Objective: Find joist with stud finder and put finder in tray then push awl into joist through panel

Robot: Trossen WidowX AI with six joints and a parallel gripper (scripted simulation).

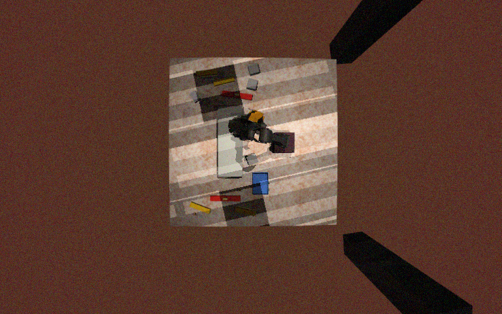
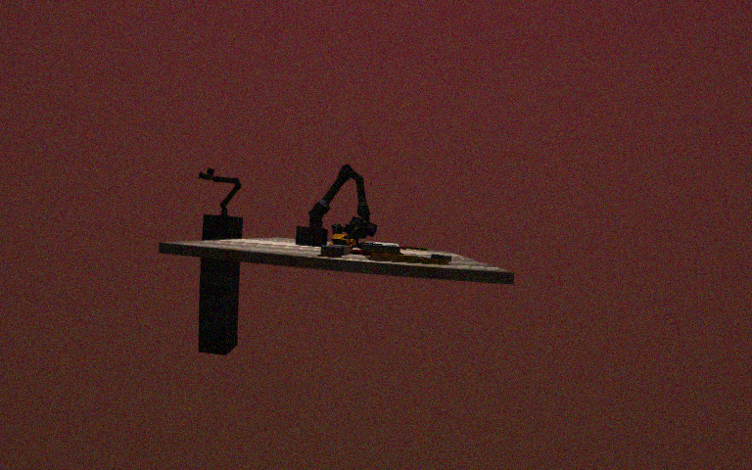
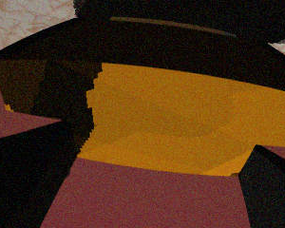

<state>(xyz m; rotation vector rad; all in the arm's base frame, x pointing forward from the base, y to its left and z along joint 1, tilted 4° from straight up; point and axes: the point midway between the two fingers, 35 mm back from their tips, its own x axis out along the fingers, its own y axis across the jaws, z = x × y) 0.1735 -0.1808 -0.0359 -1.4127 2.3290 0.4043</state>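
Now: gripper tip 1 cm short of the stud finder, 1 cm to the left of it and 1 cm above it. Also, from my gripper tip: blue tray 2 cm ahead, 51 cm to the left, 5 cm below; awl 1 cm ahead, 4 cm to the right, 6 cm below.
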